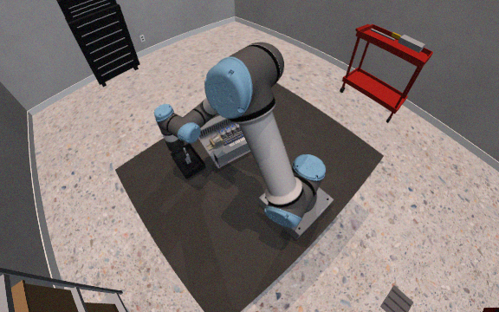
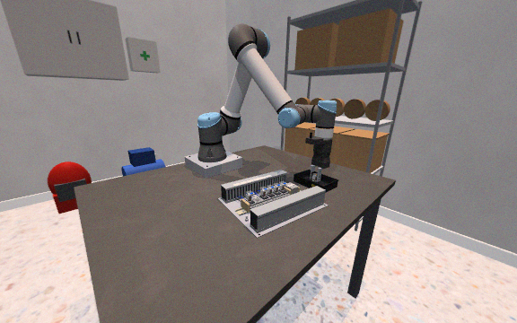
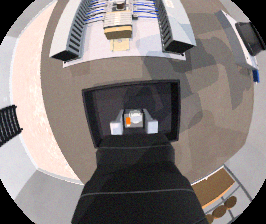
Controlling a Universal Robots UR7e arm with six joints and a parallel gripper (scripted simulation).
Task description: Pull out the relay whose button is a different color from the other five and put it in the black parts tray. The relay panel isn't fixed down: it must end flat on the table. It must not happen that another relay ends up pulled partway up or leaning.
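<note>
The relay lies 1 cm below my hand. From my hand the other things lie so: black parts tray (2 cm below); relay panel (27 cm to the right, 4 cm behind, 1 cm below).
</note>
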